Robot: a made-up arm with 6 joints. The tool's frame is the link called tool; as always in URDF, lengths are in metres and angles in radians. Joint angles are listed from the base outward.
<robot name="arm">
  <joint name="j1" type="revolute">
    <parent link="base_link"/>
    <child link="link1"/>
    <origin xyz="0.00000 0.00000 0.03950"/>
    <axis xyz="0 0 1"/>
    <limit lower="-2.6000" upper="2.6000"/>
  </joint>
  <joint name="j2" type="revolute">
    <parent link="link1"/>
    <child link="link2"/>
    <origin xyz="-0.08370 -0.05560 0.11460" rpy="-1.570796 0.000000 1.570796"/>
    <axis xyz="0 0 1"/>
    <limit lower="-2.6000" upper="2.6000"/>
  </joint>
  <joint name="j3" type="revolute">
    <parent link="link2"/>
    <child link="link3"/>
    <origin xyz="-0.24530 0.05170 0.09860" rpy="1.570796 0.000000 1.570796"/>
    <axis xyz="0 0 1"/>
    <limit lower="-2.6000" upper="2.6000"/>
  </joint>
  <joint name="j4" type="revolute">
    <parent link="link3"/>
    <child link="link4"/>
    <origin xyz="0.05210 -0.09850 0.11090" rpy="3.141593 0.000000 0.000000"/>
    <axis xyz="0 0 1"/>
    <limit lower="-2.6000" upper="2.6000"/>
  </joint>
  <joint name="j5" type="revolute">
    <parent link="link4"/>
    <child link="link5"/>
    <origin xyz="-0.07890 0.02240 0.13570" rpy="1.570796 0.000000 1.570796"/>
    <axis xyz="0 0 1"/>
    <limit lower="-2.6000" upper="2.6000"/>
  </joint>
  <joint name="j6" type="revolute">
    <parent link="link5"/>
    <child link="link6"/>
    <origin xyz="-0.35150 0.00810 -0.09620" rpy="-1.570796 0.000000 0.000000"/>
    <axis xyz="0 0 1"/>
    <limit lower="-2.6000" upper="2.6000"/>
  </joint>
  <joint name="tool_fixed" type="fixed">
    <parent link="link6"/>
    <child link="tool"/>
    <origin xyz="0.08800 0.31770 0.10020" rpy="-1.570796 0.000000 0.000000"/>
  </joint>
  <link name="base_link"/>
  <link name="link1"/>
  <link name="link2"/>
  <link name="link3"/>
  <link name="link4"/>
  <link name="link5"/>
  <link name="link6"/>
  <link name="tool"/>
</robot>
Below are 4 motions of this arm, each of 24 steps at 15 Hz.
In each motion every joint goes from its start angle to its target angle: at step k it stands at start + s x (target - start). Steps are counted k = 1, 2, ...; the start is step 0. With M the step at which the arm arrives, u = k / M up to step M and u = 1 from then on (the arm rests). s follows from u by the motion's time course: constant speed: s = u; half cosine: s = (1 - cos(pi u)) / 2; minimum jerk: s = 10 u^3 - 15 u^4 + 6 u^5.
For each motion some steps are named. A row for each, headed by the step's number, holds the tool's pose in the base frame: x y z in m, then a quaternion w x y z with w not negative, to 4 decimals.
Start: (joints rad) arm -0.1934 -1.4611 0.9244 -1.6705 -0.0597 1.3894
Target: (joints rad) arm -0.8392 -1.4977 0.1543 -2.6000 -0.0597 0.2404
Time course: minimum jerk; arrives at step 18
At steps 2, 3, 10, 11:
2: 0.5234 -0.0896 -0.2731 0.6262 0.6078 0.3756 0.3122
3: 0.5271 -0.0869 -0.2740 0.6225 0.6060 0.3806 0.3170
10: 0.5722 -0.0445 -0.2841 0.5260 0.5504 0.4839 0.4315
11: 0.5698 -0.0407 -0.2834 0.5081 0.5380 0.4990 0.4511

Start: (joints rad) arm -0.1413 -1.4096 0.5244 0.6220 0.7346 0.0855
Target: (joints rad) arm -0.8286 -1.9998 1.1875 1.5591 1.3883 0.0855
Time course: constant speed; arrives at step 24
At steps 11, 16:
11: -0.5725 -0.0804 0.0487 0.4368 0.7081 0.1211 -0.5415
16: -0.5759 0.0268 0.0500 0.3098 0.7456 0.1224 -0.5772

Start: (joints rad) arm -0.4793 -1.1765 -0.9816 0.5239 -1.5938 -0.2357
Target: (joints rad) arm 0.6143 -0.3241 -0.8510 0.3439 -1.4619 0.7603
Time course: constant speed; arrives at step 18
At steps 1, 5, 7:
1: -0.6651 -0.1589 -0.2026 0.7730 -0.2730 -0.5724 0.0158
5: -0.6393 -0.4339 -0.1716 0.6961 -0.2160 -0.6523 0.2081
7: -0.5845 -0.5697 -0.1452 0.6439 -0.1747 -0.6831 0.2971

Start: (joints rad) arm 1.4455 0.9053 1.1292 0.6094 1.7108 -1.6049
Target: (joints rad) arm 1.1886 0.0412 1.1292 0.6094 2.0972 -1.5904
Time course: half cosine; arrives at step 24
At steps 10, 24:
10: 0.2071 -0.2622 0.2173 0.8170 0.0515 0.4300 -0.3808
24: 0.1534 -0.2701 0.0955 0.6336 0.1277 0.5914 -0.4821

